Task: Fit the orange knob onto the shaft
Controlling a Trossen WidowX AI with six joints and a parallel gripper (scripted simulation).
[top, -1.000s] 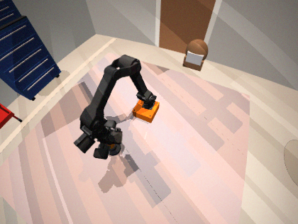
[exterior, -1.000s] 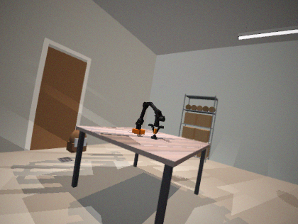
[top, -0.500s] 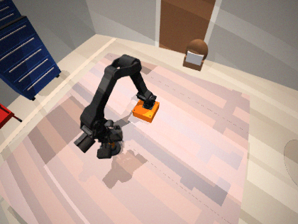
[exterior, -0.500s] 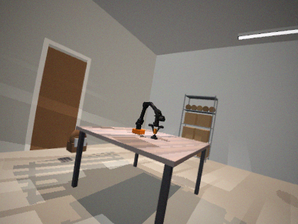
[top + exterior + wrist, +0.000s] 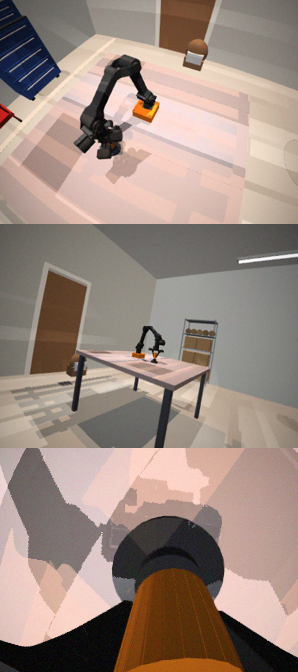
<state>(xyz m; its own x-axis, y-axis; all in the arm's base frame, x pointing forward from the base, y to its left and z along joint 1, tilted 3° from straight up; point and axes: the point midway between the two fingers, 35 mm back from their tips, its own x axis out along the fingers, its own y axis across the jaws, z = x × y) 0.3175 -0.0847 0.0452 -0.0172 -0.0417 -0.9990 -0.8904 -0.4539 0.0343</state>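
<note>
Now: the orange knob 2 cm above my gripper tip. The rest, counted from my gripper tip: round pedestal (4 cm below).
</note>
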